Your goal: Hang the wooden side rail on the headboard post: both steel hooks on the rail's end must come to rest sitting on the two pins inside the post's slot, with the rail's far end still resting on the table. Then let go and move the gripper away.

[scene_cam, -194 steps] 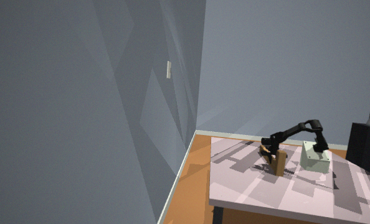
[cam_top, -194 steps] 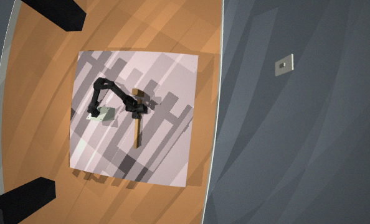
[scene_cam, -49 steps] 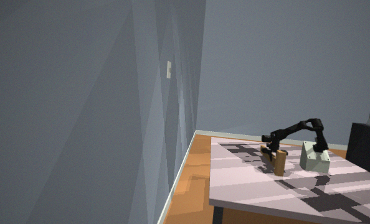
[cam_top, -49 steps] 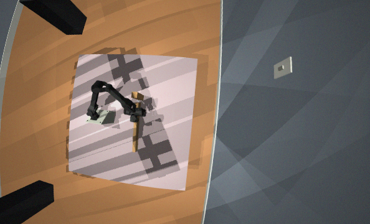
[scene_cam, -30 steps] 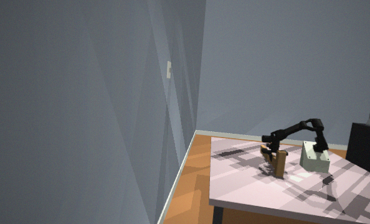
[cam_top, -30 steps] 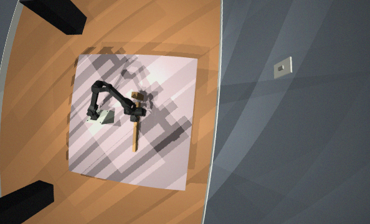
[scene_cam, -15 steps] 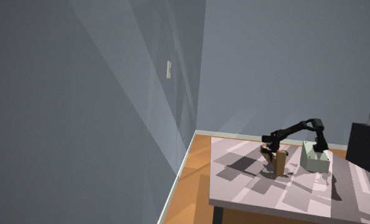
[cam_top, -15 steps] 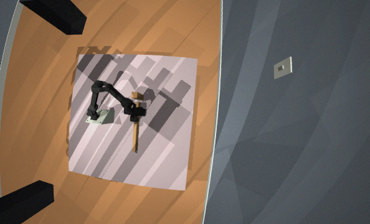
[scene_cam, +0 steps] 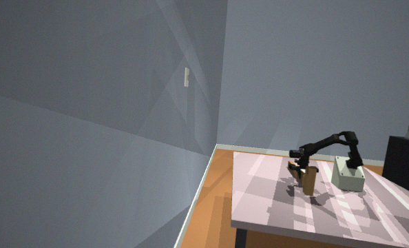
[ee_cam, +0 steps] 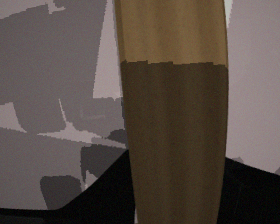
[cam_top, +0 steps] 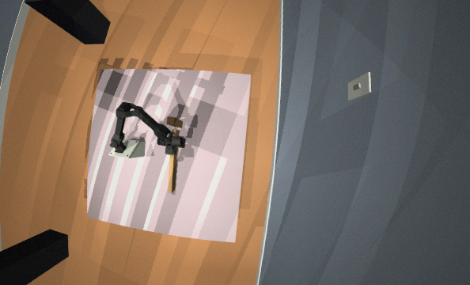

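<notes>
Right now my gripper tip is 130 mm to the right of the headboard post and 40 mm below it.
</notes>
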